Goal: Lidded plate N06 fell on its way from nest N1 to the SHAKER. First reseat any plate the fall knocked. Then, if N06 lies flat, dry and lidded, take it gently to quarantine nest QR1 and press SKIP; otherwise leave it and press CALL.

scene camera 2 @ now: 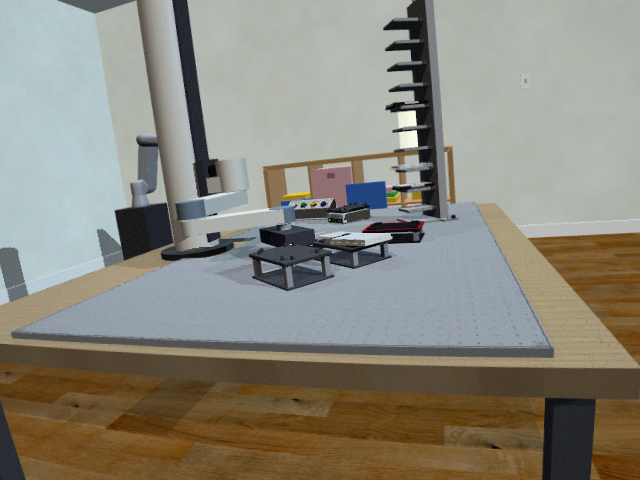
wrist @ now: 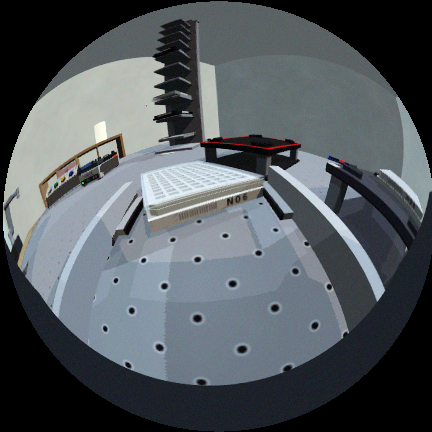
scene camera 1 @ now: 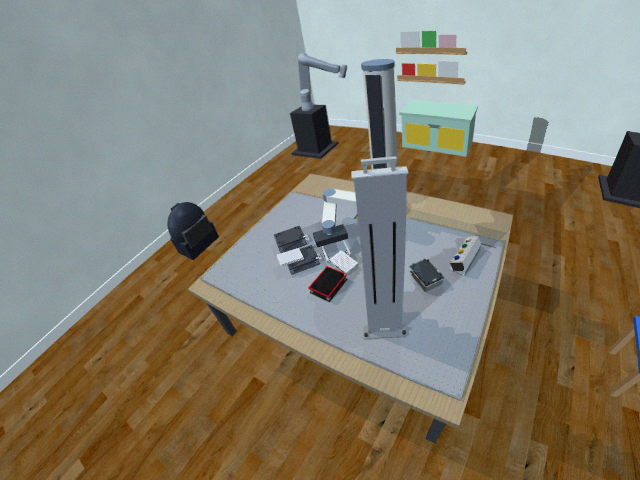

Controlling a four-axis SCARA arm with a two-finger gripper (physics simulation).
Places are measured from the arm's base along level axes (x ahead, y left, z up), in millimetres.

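Where they show: gripper, fingertip midpoint: (scene camera 2: 336, 236) (wrist: 198, 180) (scene camera 1: 339, 258); arm's base at its link origin: (scene camera 2: 198, 251).
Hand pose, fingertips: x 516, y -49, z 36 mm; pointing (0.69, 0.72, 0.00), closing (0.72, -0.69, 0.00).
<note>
Each offset is from my fingertips to the centre of the thing. "*": to the spot under its first point.
Plate N06 {7 mm ahead, 31 mm left, 3 mm down} (scene camera 1: 343, 261) (wrist: 200, 182) is white and looks level and lidded, label facing the wrist camera; no liquid shows around it. My gripper (scene camera 1: 338, 256) (wrist: 198, 180) is shut on it by its sides, apparently just above the board. The gripper's fingers are hidden in scene view 2. The red-rimmed nest {169 mm ahead, 34 mm left, 1 mm down} (scene camera 1: 328, 282) (scene camera 2: 393, 227) (wrist: 250, 144) stands beyond N06 with no plate on it. Another white plate {121 mm ahead, 228 mm right, 35 mm up} (scene camera 1: 290, 256) (scene camera 2: 356, 238) (wrist: 400, 187) lies off-centre on a dark nest {86 mm ahead, 184 mm right, 3 mm up} (scene camera 1: 305, 264) (scene camera 2: 355, 259) (wrist: 380, 199), overhanging it. The button panel {267 mm back, 600 mm left, 18 mm up} (scene camera 1: 465, 253) (scene camera 2: 311, 207) (wrist: 62, 183) has labels too small to read.
An empty dark nest {19 mm back, 339 mm right, 11 mm up} (scene camera 1: 290, 237) (scene camera 2: 289, 255) stands beside the plate-bearing nest. A tall shelf rack (scene camera 1: 385, 258) (scene camera 2: 436, 155) (wrist: 194, 90) stands near the table edge. A low dark-topped box {* 51 mm back, 461 mm left, 31 mm up} (scene camera 1: 427, 273) (scene camera 2: 348, 212) (wrist: 100, 172) with a green light stands near the panel.
</note>
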